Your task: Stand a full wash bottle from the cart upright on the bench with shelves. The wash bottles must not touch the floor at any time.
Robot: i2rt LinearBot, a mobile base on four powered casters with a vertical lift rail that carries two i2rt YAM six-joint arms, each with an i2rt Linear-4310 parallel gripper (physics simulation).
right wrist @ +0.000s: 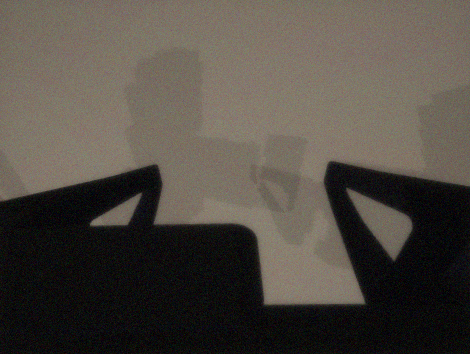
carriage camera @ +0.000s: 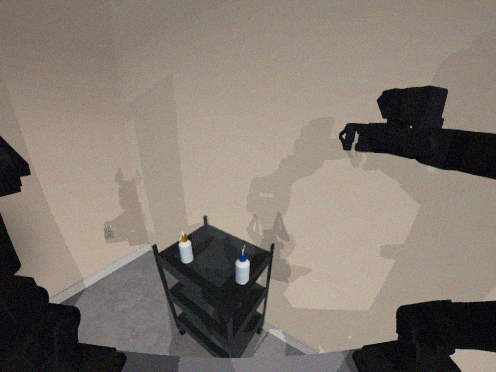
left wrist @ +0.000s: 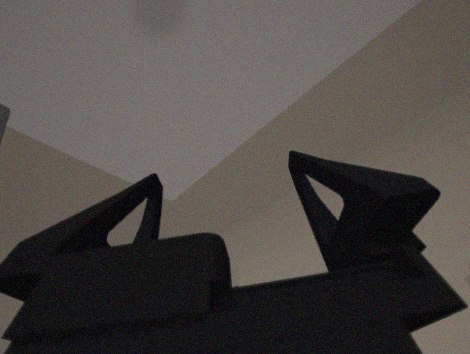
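Seen in the pictures: left gripper, fingertip midpoint: [left wrist: 223,169]; right gripper, fingertip midpoint: [right wrist: 242,173] [carriage camera: 354,136]; left arm's base, link origin: [carriage camera: 69,369]; right arm's base, link origin: [carriage camera: 405,365].
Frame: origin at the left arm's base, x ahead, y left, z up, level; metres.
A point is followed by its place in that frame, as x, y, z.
A white wash bottle with a yellow cap [carriage camera: 186,251] {0.513, -0.058, -0.163} stands upright at the left of the black cart's top shelf [carriage camera: 212,240] {0.693, -0.149, -0.238} in the carriage view. A white wash bottle with a blue cap [carriage camera: 242,271] {0.397, -0.323, -0.156} stands upright near that shelf's front right. How full they are I cannot tell. My left gripper [left wrist: 223,169] {0.029, -0.002, 0.442} is open and empty, pointing toward the wall and ceiling corner. My right gripper [right wrist: 242,173] {0.375, -0.644, 0.388} is open and empty, facing the wall; in the carriage view it is at the upper right, well above and to the right of the cart. The bench with shelves does not show.
The cart has two lower shelves and dark corner posts, and stands on grey floor [carriage camera: 120,295] {0.742, 0.679, -0.901} close to the beige wall [carriage camera: 280,60] {0.574, -0.445, 0.632}. Shadows of the arms fall on the wall. Dark arm parts fill the left edge and lower right of the carriage view.
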